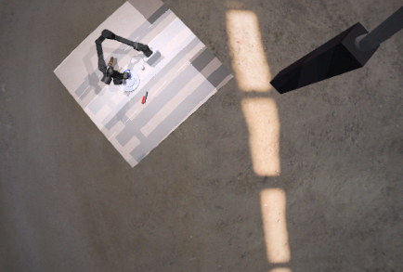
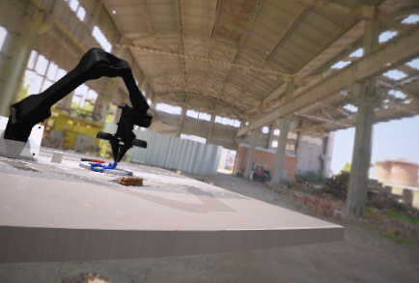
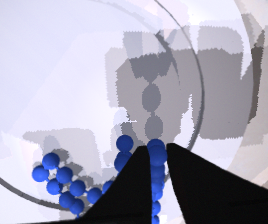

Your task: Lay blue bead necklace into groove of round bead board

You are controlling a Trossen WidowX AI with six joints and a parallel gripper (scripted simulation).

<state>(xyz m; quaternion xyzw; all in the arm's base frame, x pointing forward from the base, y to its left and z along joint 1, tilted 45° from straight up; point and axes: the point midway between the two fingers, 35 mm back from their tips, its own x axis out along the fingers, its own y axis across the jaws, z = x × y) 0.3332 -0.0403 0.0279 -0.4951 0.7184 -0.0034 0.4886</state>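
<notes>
My gripper tip is 4 cm to the right of the round white bead board, 3 cm above it and 2 cm past it. The rest, counted from my gripper tip: small white block 20 cm behind, 5 cm to the left, 2 cm below; then red pen-like object 27 cm to the left, 3 cm below.
</notes>
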